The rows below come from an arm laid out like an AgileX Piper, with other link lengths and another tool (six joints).
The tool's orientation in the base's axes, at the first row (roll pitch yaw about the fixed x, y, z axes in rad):
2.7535 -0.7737 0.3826
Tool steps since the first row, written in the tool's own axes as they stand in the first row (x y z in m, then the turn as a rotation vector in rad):
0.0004 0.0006 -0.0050 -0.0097 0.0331 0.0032
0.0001 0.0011 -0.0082 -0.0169 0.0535 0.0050
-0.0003 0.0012 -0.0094 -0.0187 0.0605 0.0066
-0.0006 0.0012 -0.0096 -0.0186 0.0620 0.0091
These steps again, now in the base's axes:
-0.0034 0.0001 0.0038 -0.0007 -0.0346 0.0001
-0.0059 -0.0001 0.0058 -0.0021 -0.0563 -0.0006
-0.0070 -0.0002 0.0063 -0.0015 -0.0636 -0.0011
-0.0074 -0.0003 0.0063 0.0006 -0.0653 -0.0022

